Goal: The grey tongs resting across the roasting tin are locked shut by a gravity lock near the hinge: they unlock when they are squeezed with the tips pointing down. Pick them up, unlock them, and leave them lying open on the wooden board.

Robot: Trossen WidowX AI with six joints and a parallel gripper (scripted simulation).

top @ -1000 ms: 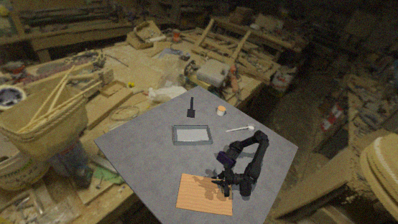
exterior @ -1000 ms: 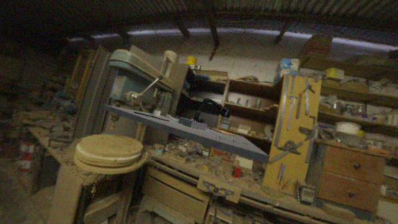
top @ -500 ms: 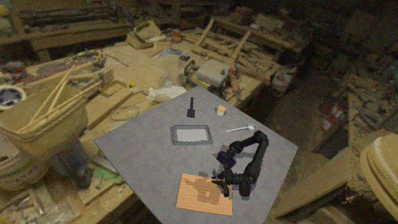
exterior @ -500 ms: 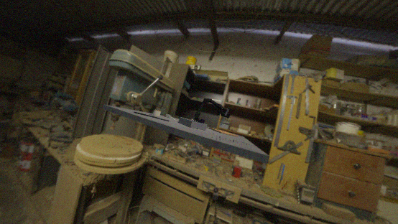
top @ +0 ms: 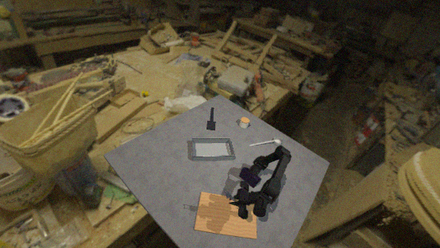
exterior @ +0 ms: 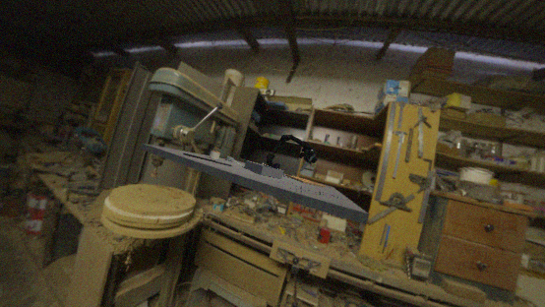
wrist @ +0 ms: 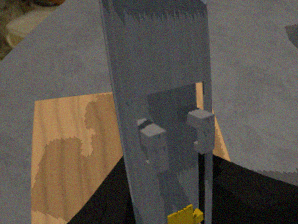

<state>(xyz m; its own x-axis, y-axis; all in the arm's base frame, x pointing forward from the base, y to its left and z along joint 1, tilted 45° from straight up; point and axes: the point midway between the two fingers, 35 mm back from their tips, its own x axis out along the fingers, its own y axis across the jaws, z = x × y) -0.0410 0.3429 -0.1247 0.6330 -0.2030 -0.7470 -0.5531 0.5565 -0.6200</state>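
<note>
My gripper tip is now 3 cm past the yellow lock piece, 2 cm to the left of it and 2 cm below it. Also, from my gripper tip: grey roasting tin: 38 cm ahead, 32 cm to the right, 15 cm below; then black brush-like tool: 63 cm ahead, 60 cm to the right, 18 cm below; then wooden board: 2 cm behind, 1 cm to the right, 18 cm below.
</note>
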